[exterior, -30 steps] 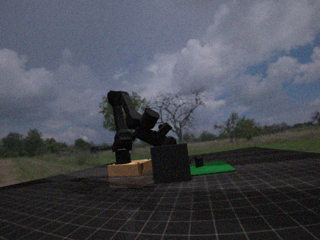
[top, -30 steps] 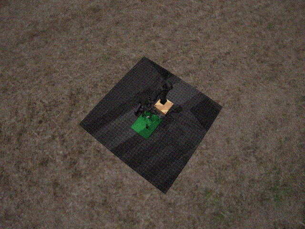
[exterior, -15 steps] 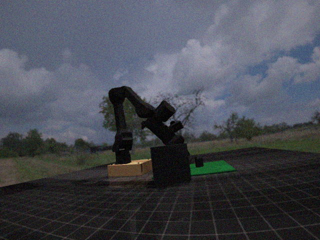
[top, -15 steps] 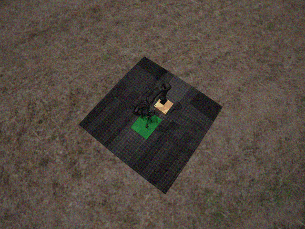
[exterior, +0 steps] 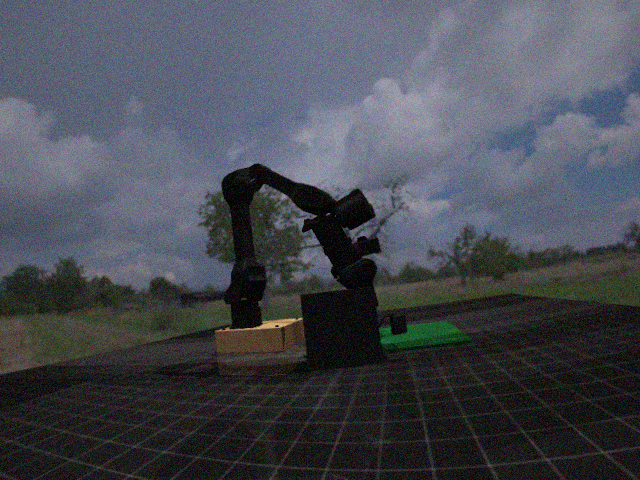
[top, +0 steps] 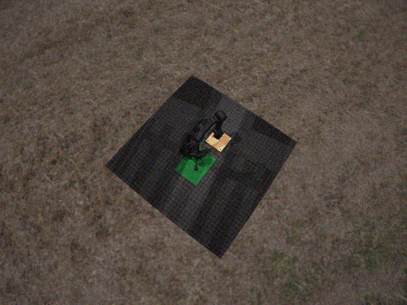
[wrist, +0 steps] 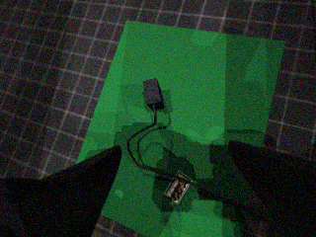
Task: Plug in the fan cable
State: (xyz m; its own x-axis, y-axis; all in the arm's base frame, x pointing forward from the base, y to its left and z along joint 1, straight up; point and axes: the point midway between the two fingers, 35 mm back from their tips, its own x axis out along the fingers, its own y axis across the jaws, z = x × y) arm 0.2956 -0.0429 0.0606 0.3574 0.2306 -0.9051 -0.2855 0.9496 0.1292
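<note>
My gripper tip is now 60 mm short of the black fan plug, 60 mm above it and 40 mm to the right of it. Round my gripper tip: pale four-pin fan header: 80 mm below, 50 mm behind, 10 mm to the right; then black fan: 140 mm to the right, 50 mm behind, 20 mm below; then green board: 100 mm below, 30 mm ahead, 20 mm to the left.
</note>
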